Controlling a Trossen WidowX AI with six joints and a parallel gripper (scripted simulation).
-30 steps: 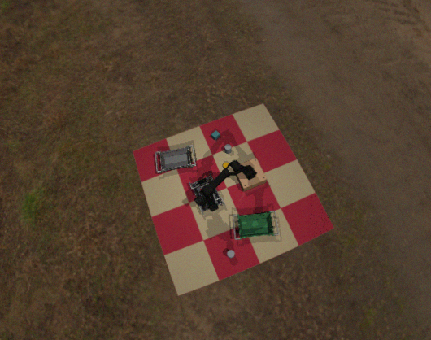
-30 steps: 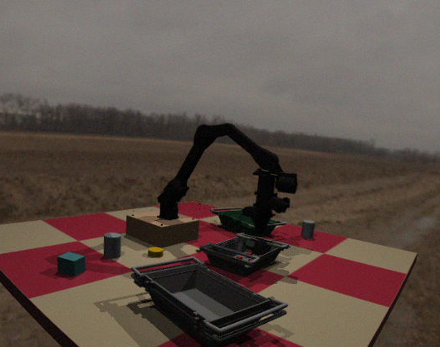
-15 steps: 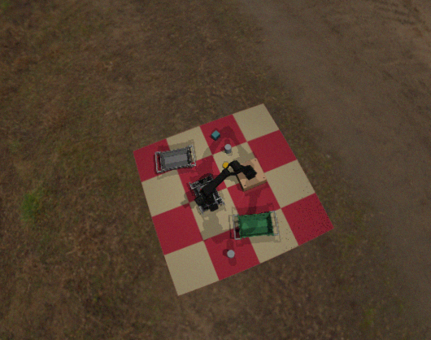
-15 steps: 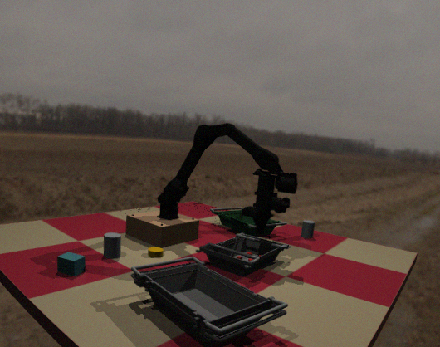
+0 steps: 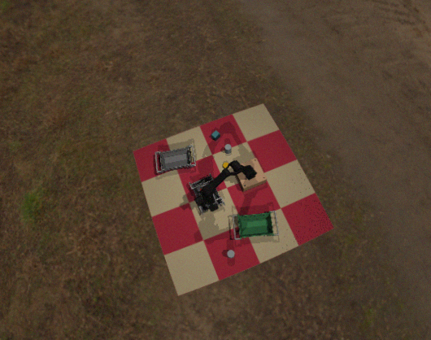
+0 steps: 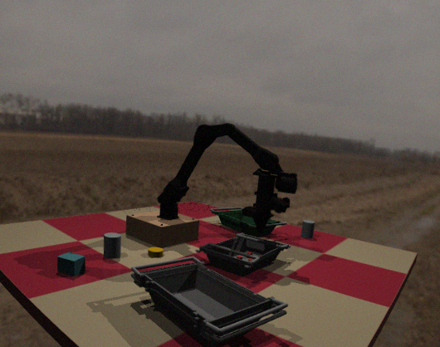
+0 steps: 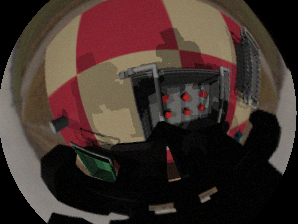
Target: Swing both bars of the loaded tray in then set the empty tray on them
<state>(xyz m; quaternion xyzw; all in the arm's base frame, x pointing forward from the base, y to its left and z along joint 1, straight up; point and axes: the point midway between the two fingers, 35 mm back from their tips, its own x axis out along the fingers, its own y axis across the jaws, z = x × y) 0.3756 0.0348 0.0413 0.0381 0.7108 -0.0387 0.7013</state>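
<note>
Now: gripper tip 320 mm to the right of the green tray, 200 mm past it and 40 mm above it. From my gripper tip the other things lie so: yellow disc: 270 mm behind, 230 mm to the right, 80 mm below; then teal cube: 520 mm to the right, 340 mm behind, 60 mm below.
</note>
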